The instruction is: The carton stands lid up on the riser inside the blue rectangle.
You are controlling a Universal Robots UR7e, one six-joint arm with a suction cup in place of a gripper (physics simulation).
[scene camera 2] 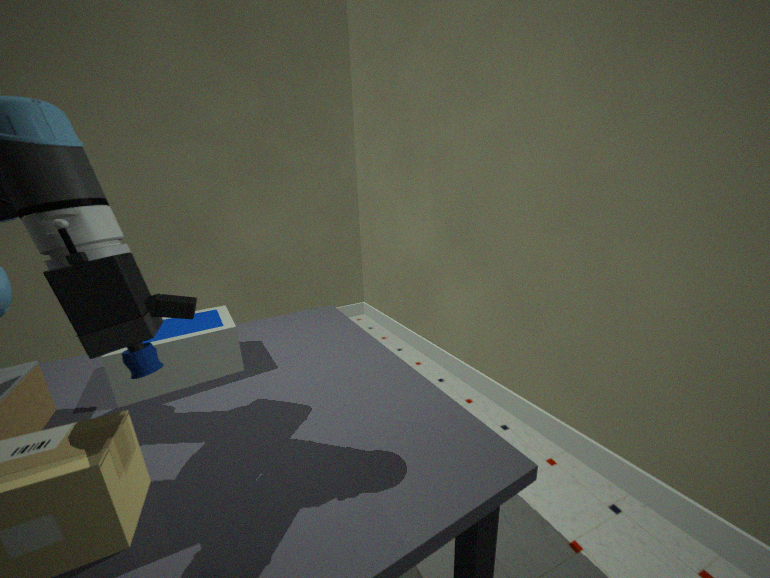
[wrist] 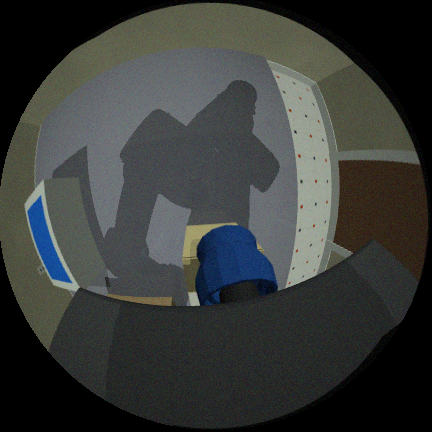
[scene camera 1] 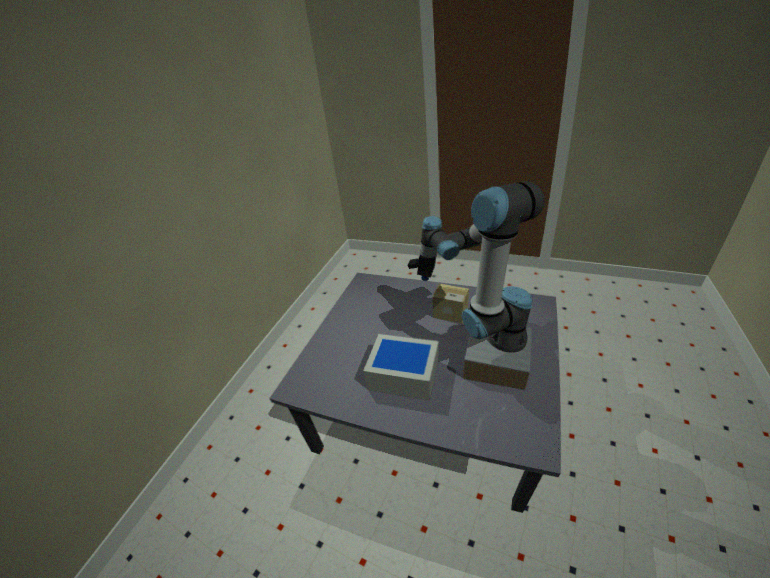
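Seen in the pictures: end effector, tool point: (scene camera 2: 147, 370) (wrist: 227, 251) (scene camera 1: 424, 278); arm's base, origin of the base link: (scene camera 1: 507, 338).
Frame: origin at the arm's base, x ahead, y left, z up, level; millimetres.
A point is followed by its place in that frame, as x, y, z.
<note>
The tan carton (scene camera 1: 447, 311) @(269, -183, -50) (scene camera 2: 62, 497) @(288, -292, -6) (wrist: 195, 235) @(338, -211, -49) stands flat on the table, off the riser. Its upper face bears a white label with a barcode, and a tape strip shows on its end face in scene camera 2. The pale grey riser (scene camera 1: 398, 388) @(386, 273, -62) (scene camera 2: 180, 367) @(391, 73, -55) (wrist: 80, 230) @(386, 73, -72) stands across the table, with the blue rectangle (scene camera 1: 401, 355) @(395, 172, 12) (scene camera 2: 192, 324) @(429, 158, 12) (wrist: 47, 240) @(398, 124, 12) bare on top. My gripper (scene camera 1: 424, 278) (scene camera 2: 143, 362) (wrist: 235, 265), a blue suction cup, is open and tilted. It hangs in the air above the carton's level, apart from it. The cup hides part of the carton in the wrist view.
The arm's base stands on a brown-sided block (scene camera 1: 497, 372) @(30, 152, -33) (scene camera 2: 24, 404) @(152, 55, -39) (wrist: 142, 300) @(148, -7, -91) with a grey top, near the carton and the riser. The grey table (scene camera 1: 329, 373) @(705, 228, -108) (scene camera 2: 398, 398) @(770, -247, -108) has its edge beyond the carton. The arm's shadow falls across the table.
</note>
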